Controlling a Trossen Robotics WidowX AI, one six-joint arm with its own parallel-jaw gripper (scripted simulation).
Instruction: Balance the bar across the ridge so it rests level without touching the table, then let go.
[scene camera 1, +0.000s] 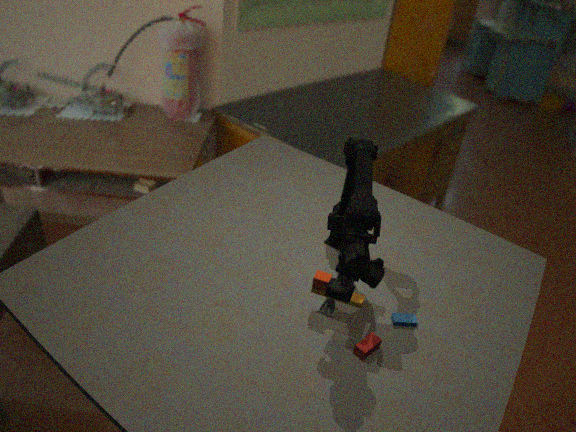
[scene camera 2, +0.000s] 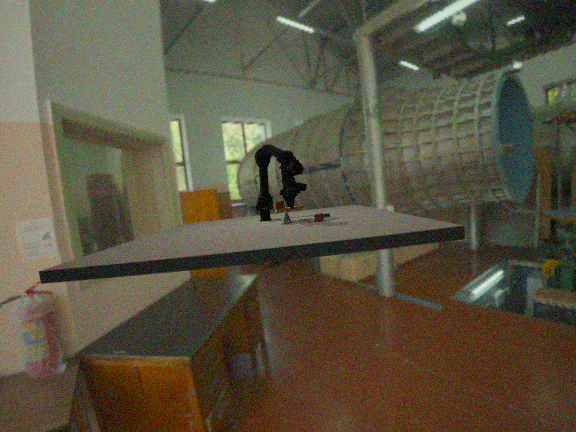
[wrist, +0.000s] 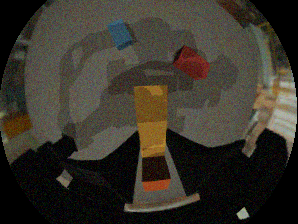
Path:
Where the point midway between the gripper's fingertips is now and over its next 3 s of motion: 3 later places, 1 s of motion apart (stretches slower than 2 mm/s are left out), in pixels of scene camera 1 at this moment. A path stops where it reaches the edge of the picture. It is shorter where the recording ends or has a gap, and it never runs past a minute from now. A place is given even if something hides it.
The gripper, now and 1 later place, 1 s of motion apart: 341, 295; 349, 267

